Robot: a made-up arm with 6 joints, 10 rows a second.
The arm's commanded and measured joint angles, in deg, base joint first. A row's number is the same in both.
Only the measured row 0 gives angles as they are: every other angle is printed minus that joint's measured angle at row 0.
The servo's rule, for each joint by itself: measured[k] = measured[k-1] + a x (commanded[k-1-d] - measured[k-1]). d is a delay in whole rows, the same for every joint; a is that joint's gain. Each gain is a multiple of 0.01, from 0.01 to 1. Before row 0 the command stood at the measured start. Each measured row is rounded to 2 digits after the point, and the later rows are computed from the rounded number. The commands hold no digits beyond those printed.
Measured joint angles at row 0: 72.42, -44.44, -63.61, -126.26, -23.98, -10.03
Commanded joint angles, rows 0 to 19: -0.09, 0.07, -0.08, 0.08, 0.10, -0.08; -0.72, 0.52, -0.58, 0.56, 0.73, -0.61; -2.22, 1.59, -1.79, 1.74, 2.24, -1.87; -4.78, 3.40, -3.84, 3.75, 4.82, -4.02; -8.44, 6.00, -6.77, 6.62, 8.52, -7.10; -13.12, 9.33, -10.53, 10.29, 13.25, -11.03; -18.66, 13.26, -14.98, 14.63, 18.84, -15.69; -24.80, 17.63, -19.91, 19.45, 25.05, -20.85; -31.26, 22.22, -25.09, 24.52, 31.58, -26.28; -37.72, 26.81, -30.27, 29.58, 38.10, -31.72; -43.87, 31.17, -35.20, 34.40, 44.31, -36.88; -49.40, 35.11, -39.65, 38.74, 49.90, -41.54; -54.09, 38.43, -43.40, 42.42, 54.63, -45.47; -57.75, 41.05, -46.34, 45.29, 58.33, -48.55; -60.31, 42.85, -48.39, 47.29, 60.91, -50.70; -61.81, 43.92, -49.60, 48.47, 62.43, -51.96; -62.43, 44.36, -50.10, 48.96, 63.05, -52.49; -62.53, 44.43, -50.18, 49.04, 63.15, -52.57; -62.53, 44.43, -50.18, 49.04, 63.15, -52.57; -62.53, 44.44, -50.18, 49.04, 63.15, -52.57
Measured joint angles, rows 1 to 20: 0.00, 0.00, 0.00, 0.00, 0.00, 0.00; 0.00, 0.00, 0.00, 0.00, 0.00, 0.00; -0.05, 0.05, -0.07, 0.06, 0.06, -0.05; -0.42, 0.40, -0.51, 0.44, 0.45, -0.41; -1.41, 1.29, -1.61, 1.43, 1.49, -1.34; -3.26, 2.87, -3.53, 3.19, 3.42, -3.06; -6.11, 5.22, -6.32, 5.80, 6.38, -5.65; -9.97, 8.30, -9.94, 9.21, 10.36, -9.09; -14.75, 12.02, -14.27, 13.33, 15.28, -13.31; -20.28, 16.23, -19.12, 17.98, 20.95, -18.14; -26.32, 20.72, -24.25, 22.95, 27.12, -23.35; -32.59, 25.29, -29.43, 27.99, 33.49, -28.71; -38.79, 29.70, -34.39, 32.86, 39.77, -33.94; -44.63, 33.76, -38.91, 37.33, 45.65, -38.80; -49.83, 37.26, -42.77, 41.20, 50.86, -43.07; -54.19, 40.10, -45.84, 44.31, 55.19, -46.58; -57.56, 42.16, -48.03, 46.57, 58.51, -49.22; -59.90, 43.48, -49.38, 48.01, 60.78, -50.97; -61.29, 44.14, -50.00, 48.73, 62.10, -51.94; -61.97, 44.36, -50.15, 48.97, 62.71, -52.34
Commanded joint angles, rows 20 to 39: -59.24, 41.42, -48.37, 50.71, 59.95, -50.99; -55.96, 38.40, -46.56, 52.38, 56.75, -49.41; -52.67, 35.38, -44.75, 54.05, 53.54, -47.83; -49.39, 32.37, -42.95, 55.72, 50.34, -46.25; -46.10, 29.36, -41.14, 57.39, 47.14, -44.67; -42.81, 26.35, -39.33, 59.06, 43.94, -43.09; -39.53, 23.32, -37.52, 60.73, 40.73, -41.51; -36.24, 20.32, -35.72, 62.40, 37.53, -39.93; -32.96, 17.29, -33.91, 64.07, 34.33, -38.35; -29.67, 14.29, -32.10, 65.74, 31.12, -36.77; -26.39, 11.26, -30.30, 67.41, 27.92, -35.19; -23.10, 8.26, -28.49, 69.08, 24.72, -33.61; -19.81, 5.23, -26.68, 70.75, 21.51, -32.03; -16.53, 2.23, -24.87, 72.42, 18.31, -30.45; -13.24, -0.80, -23.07, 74.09, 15.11, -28.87; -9.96, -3.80, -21.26, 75.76, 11.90, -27.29; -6.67, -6.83, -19.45, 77.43, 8.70, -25.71; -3.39, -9.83, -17.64, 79.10, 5.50, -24.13; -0.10, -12.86, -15.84, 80.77, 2.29, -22.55; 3.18, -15.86, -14.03, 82.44, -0.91, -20.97
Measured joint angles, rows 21 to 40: -62.28, 44.41, -50.18, 49.02, 62.97, -52.49; -62.42, 44.43, -50.18, 49.04, 63.07, -52.54; -60.67, 42.17, -48.62, 50.31, 61.26, -51.55; -58.08, 39.34, -46.85, 51.88, 58.64, -50.18; -55.10, 36.37, -45.04, 53.53, 55.68, -48.68; -51.96, 33.37, -43.24, 55.19, 52.58, -47.12; -48.74, 30.36, -41.43, 56.86, 49.42, -45.55; -45.48, 27.35, -39.62, 58.53, 46.24, -43.98; -42.21, 24.33, -37.81, 60.20, 43.04, -42.40; -38.93, 21.32, -36.01, 61.87, 39.84, -40.82; -35.65, 18.30, -34.20, 63.54, 36.64, -39.24; -32.36, 15.29, -32.39, 65.21, 33.44, -37.66; -29.08, 12.27, -30.59, 66.88, 30.24, -36.08; -25.79, 9.26, -28.78, 68.55, 27.04, -34.50; -22.50, 6.24, -26.97, 70.22, 23.83, -32.92; -19.22, 3.23, -25.16, 71.89, 20.63, -31.34; -15.93, 0.21, -23.36, 73.56, 17.43, -29.76; -12.65, -2.80, -21.55, 75.23, 14.22, -28.18; -9.36, -5.82, -19.74, 76.90, 11.02, -26.60; -6.08, -8.83, -17.93, 78.57, 7.82, -25.02
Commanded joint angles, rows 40 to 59: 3.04, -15.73, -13.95, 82.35, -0.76, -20.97; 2.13, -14.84, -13.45, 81.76, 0.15, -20.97; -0.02, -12.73, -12.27, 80.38, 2.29, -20.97; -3.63, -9.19, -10.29, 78.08, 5.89, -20.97; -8.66, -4.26, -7.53, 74.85, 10.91, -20.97; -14.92, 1.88, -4.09, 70.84, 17.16, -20.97; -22.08, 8.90, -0.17, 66.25, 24.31, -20.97; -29.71, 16.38, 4.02, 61.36, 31.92, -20.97; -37.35, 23.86, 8.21, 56.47, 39.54, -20.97; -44.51, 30.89, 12.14, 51.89, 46.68, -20.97; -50.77, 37.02, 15.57, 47.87, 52.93, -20.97; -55.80, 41.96, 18.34, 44.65, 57.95, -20.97; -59.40, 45.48, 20.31, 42.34, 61.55, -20.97; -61.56, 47.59, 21.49, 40.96, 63.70, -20.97; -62.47, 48.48, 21.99, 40.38, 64.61, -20.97; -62.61, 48.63, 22.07, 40.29, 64.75, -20.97; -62.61, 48.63, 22.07, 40.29, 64.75, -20.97; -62.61, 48.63, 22.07, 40.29, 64.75, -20.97; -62.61, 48.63, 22.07, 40.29, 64.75, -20.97; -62.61, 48.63, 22.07, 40.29, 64.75, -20.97
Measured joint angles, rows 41 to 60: -2.79, -11.85, -16.13, 80.24, 4.61, -23.44; 0.49, -14.86, -14.32, 81.91, 1.41, -21.86; 1.89, -15.51, -14.00, 82.24, 0.15, -21.29; 2.02, -15.01, -13.53, 81.88, 0.15, -21.09; 0.90, -13.30, -12.45, 80.74, 1.39, -21.01; -1.59, -10.22, -10.59, 78.72, 4.00, -20.98; -5.48, -5.75, -7.96, 75.78, 8.01, -20.97; -10.67, -0.03, -4.63, 72.03, 13.32, -20.97; -16.95, 6.67, -0.79, 67.64, 19.69, -20.97; -23.97, 13.95, 3.35, 62.87, 26.78, -20.97; -31.33, 21.38, 7.53, 58.01, 34.18, -20.97; -38.58, 28.51, 11.49, 53.36, 41.43, -20.97; -45.28, 34.89, 15.00, 49.19, 48.10, -20.97; -51.07, 40.19, 17.87, 45.74, 53.81, -20.97; -55.65, 44.16, 19.97, 43.16, 58.30, -20.97; -58.90, 46.73, 21.28, 41.49, 61.43, -20.97; -60.86, 48.04, 21.89, 40.65, 63.27, -20.97; -61.82, 48.48, 22.04, 40.38, 64.13, -20.97; -62.25, 48.59, 22.07, 40.31, 64.49, -20.97; -62.45, 48.62, 22.07, 40.29, 64.64, -20.97
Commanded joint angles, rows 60 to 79: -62.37, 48.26, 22.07, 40.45, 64.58, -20.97; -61.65, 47.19, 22.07, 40.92, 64.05, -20.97; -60.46, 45.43, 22.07, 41.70, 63.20, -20.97; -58.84, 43.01, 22.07, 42.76, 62.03, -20.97; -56.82, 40.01, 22.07, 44.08, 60.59, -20.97; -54.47, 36.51, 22.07, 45.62, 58.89, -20.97; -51.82, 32.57, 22.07, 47.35, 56.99, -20.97; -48.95, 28.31, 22.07, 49.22, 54.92, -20.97; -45.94, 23.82, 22.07, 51.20, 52.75, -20.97; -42.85, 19.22, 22.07, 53.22, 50.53, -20.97; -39.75, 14.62, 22.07, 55.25, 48.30, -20.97; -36.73, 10.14, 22.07, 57.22, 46.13, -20.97; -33.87, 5.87, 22.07, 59.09, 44.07, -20.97; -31.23, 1.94, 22.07, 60.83, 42.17, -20.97; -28.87, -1.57, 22.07, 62.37, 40.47, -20.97; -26.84, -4.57, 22.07, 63.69, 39.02, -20.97; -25.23, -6.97, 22.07, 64.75, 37.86, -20.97; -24.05, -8.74, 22.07, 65.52, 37.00, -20.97; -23.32, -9.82, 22.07, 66.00, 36.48, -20.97; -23.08, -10.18, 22.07, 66.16, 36.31, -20.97
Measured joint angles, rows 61 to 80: -62.54, 48.63, 22.07, 40.29, 64.70, -20.97; -62.58, 48.63, 22.07, 40.29, 64.73, -20.97; -62.46, 48.35, 22.07, 40.41, 64.64, -20.97; -62.01, 47.48, 22.07, 40.80, 64.30, -20.97; -61.16, 45.94, 22.07, 41.48, 63.66, -20.97; -59.88, 43.74, 22.07, 42.45, 62.71, -20.97; -58.20, 40.94, 22.07, 43.69, 61.48, -20.97; -56.15, 37.62, 22.07, 45.16, 59.98, -20.97; -53.77, 33.83, 22.07, 46.82, 58.25, -20.97; -51.12, 29.69, 22.07, 48.64, 56.32, -20.97; -48.27, 25.29, 22.07, 50.59, 54.25, -20.97; -45.29, 20.74, 22.07, 52.59, 52.09, -20.97; -42.24, 16.15, 22.07, 54.61, 49.89, -20.97; -39.21, 11.64, 22.07, 56.59, 47.71, -20.97; -36.27, 7.31, 22.07, 58.49, 45.60, -20.97; -33.50, 3.28, 22.07, 60.27, 43.61, -20.97; -30.95, -0.36, 22.07, 61.87, 41.79, -20.97; -28.69, -3.52, 22.07, 63.25, 40.18, -20.97; -26.79, -6.11, 22.07, 64.39, 38.83, -20.97; -25.28, -8.08, 22.07, 65.25, 37.77, -20.97
